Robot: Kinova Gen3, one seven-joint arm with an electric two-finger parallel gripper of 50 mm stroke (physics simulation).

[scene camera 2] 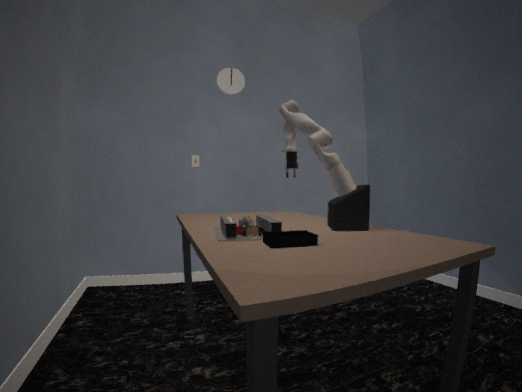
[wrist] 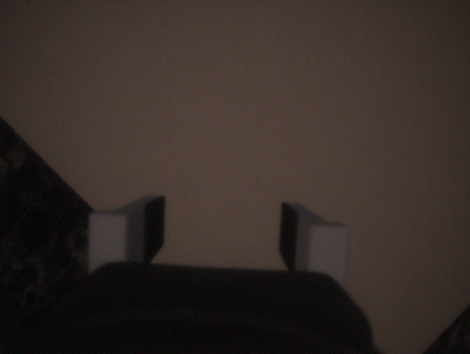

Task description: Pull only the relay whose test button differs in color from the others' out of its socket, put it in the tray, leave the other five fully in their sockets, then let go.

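Frame: origin at the arm's base, x back, y right, z up, level; centimetres.
Seen in the pictures: gripper, fingertip midpoint: (scene camera 2: 291,177) (wrist: 222,224); arm's base, link origin: (scene camera 2: 347,192).
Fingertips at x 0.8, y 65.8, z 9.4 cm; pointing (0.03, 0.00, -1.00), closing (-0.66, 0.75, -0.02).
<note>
Pixels of each thing's top centre, then the offset from my fingertips to it. "*": a spot on its surface instead. Level surfaces: height alone.
- grey base plate, surface spot: (scene camera 2: 225,237) * dx -62.8, dy -76.8, dz -25.1 cm
- black open tray, surface spot: (scene camera 2: 290,240) * dx -45.8, dy -96.0, dz -23.8 cm
- wooden table, surface height: dz -26.0 cm
My gripper (scene camera 2: 291,175) (wrist: 222,224) is open, with no object between its fingers, and hangs high above the table. In the scene view, a group of small relays and sockets (scene camera 2: 248,225) stands on a grey base plate (scene camera 2: 225,237) at the far left part of the table, between two long grey blocks. The single relays and their test button colours are too small and dark to tell apart. A black open tray (scene camera 2: 290,240) stands just in front of the plate. The relays and the tray do not show in the wrist view.
Two long grey blocks (scene camera 2: 228,226) (scene camera 2: 269,223) stand upright on the plate, one on each side of the relays. The arm's dark base (scene camera 2: 349,212) stands at the right rear of the wooden table (scene camera 2: 360,260) (wrist: 225,110). Table edges and dark floor show at the wrist view's corners.
</note>
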